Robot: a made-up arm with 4 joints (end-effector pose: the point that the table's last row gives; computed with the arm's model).
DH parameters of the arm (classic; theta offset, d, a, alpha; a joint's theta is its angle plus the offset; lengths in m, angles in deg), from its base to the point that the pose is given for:
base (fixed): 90 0.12 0 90
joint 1: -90 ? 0.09 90
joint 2: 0 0.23 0.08 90
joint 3: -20.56 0 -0.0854 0
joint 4: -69.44 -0.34 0.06 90
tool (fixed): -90 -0.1 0 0
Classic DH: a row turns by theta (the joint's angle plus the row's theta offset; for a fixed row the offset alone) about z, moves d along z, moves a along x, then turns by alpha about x.
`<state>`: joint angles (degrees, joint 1 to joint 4).
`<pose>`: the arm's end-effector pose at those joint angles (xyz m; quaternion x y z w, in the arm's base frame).
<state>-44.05 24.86 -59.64 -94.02</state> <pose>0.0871 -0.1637 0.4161 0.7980 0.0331 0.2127 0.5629</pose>
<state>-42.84 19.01 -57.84 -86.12</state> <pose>0.1041 -0.1740 0.3784 0.7617 0.0098 0.1648 0.6265</pose>
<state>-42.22 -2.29 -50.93 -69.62</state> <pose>0.1417 -0.2254 0.2516 0.6314 0.0030 -0.0198 0.7752</pose>
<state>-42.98 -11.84 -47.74 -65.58</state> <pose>0.1423 -0.2546 0.2007 0.5729 0.0212 -0.1009 0.8131</pose>
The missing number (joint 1, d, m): -0.2
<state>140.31 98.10 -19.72 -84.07</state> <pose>-0.3145 0.0043 -0.1917 -0.5555 0.7172 0.2367 0.3478</pose>
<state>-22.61 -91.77 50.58 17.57</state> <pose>-0.3094 -0.4020 -0.1749 -0.4955 0.6620 0.2779 0.4889</pose>
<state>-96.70 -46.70 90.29 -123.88</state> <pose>-0.0400 -0.3984 0.2117 -0.4805 0.1666 -0.3596 0.7823</pose>
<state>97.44 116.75 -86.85 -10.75</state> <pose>-0.3237 -0.1980 -0.1280 -0.5198 0.8515 -0.0012 0.0686</pose>
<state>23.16 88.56 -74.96 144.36</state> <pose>-0.0119 -0.4528 0.1932 -0.2811 -0.4825 -0.5046 0.6584</pose>
